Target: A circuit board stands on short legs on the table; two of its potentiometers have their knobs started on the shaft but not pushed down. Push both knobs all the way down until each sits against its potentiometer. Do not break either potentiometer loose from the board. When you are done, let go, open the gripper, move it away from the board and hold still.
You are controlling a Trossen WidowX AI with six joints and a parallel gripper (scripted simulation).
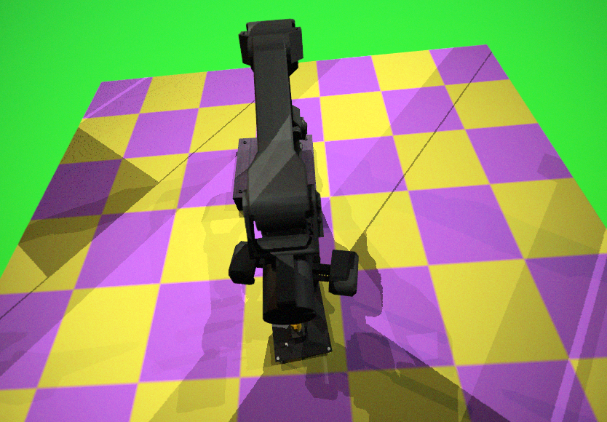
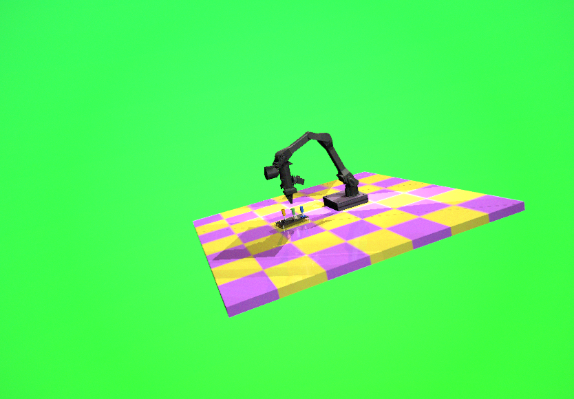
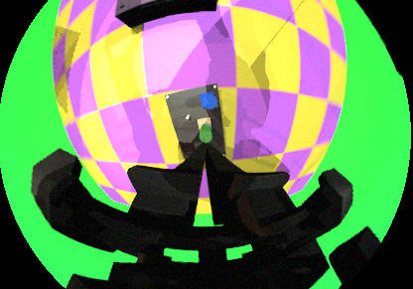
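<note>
Right now the green knob is 4 cm below my gripper tip. The rest, counted from my gripper tip: orange knob (5 cm ahead, 3 cm below, 1 cm to the right).
</note>
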